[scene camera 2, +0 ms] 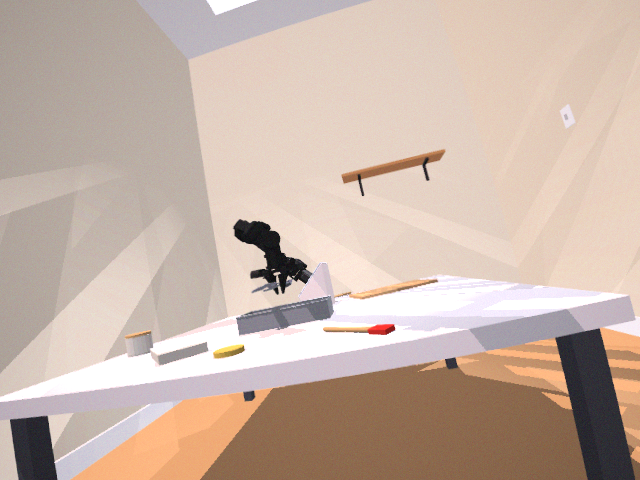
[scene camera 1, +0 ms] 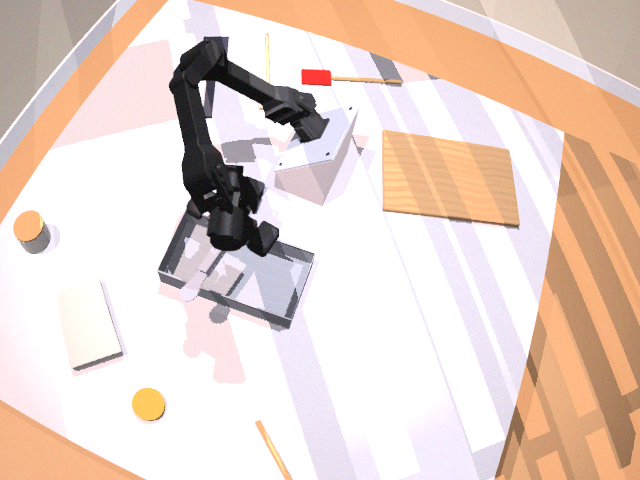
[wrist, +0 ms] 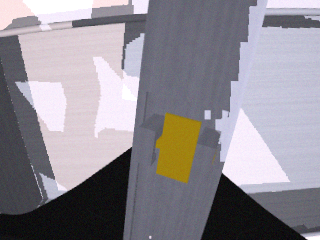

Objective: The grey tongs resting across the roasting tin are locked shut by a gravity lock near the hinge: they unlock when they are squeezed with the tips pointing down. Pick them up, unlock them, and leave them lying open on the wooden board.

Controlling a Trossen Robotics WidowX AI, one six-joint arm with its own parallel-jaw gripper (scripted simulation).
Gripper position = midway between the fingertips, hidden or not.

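Scene camera 1 shows the gripper (scene camera 1: 232, 240) together with a red spatula (scene camera 1: 309, 77), a roasting tin (scene camera 1: 269, 288) and a wooden board (scene camera 1: 422, 175). A white slab (scene camera 2: 179, 350) is visible in scene camera 2, where the gripper (scene camera 2: 280, 294) and the roasting tin (scene camera 2: 317, 309) appear as well. In the wrist view there is a yellow lock piece (wrist: 177, 143), along with the gripper (wrist: 165, 158) and the tin (wrist: 76, 82). The white slab is out of frame in the wrist view, and the red spatula is out of frame in the wrist view too.
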